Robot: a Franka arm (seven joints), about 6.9 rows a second.
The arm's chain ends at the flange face. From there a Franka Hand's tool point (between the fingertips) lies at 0.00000 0.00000 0.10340 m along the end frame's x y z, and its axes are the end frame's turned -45 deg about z.
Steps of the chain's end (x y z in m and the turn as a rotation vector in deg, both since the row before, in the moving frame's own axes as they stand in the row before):
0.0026 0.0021 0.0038 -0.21 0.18 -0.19
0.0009 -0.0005 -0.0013 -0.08 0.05 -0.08
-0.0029 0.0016 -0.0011 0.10 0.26 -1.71
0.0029 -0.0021 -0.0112 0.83 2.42 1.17
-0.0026 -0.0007 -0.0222 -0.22 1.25 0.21
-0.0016 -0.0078 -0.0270 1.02 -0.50 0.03
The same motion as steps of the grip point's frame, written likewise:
0.0003 0.0038 0.0038 -0.28 -0.02 -0.19
0.0010 0.0004 -0.0013 -0.09 -0.02 -0.08
-0.0027 -0.0007 -0.0011 -0.11 0.25 -1.71
0.0077 0.0026 -0.0113 -1.12 2.30 1.17
0.0000 -0.0005 -0.0222 -1.04 0.73 0.21
0.0050 -0.0086 -0.0270 1.07 0.37 0.03

